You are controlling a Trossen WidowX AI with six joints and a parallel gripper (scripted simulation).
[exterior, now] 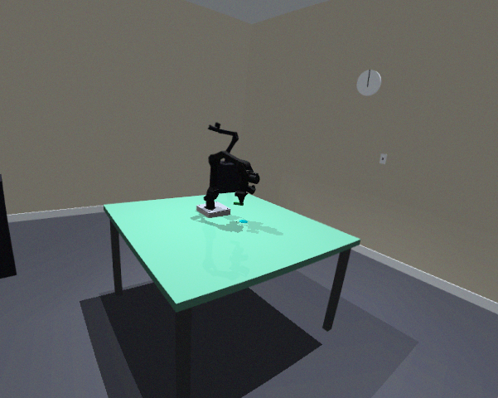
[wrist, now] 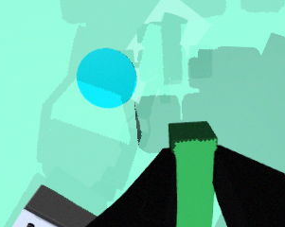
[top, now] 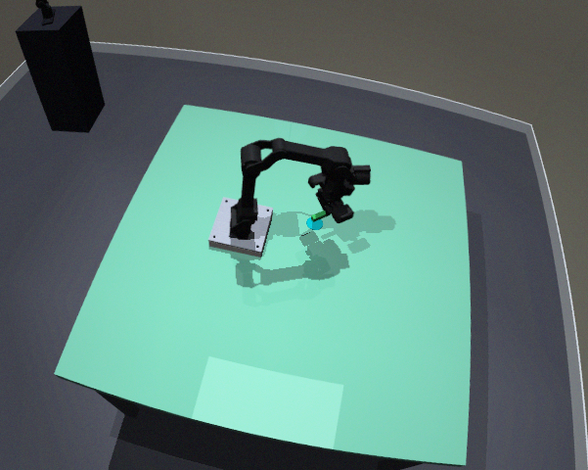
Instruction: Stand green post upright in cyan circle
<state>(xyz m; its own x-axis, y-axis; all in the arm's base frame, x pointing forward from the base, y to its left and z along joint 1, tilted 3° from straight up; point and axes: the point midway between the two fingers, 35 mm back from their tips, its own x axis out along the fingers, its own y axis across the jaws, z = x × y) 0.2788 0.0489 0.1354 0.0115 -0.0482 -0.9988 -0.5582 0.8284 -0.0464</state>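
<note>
Right now my gripper tip is 14 cm above the cyan circle, 6 cm to the right of it and 2 cm past it. The rest, counted from my gripper tip: green post: 2 cm behind, 1 cm to the right.
</note>
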